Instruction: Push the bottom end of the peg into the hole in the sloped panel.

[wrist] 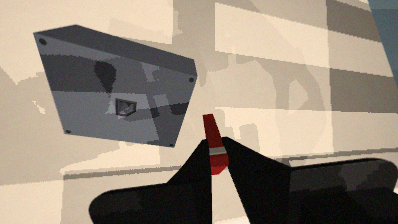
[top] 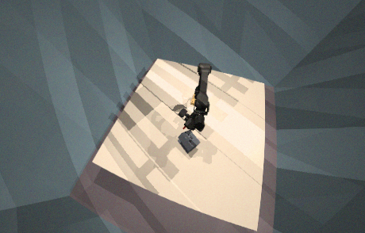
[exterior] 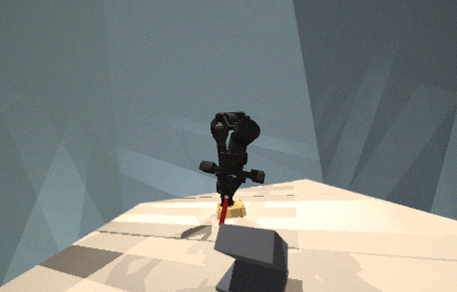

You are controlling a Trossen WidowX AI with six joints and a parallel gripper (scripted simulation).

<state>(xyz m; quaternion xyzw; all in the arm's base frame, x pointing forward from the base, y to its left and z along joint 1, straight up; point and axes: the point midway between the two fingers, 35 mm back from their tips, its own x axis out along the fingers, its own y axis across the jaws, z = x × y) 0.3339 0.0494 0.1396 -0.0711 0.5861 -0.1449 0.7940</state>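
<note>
My gripper tip is 70 mm short of the grey sloped panel, 60 mm to the right of it and 90 mm above it. From my gripper tip the other things lie so: red peg (right at my gripper tip).
</note>
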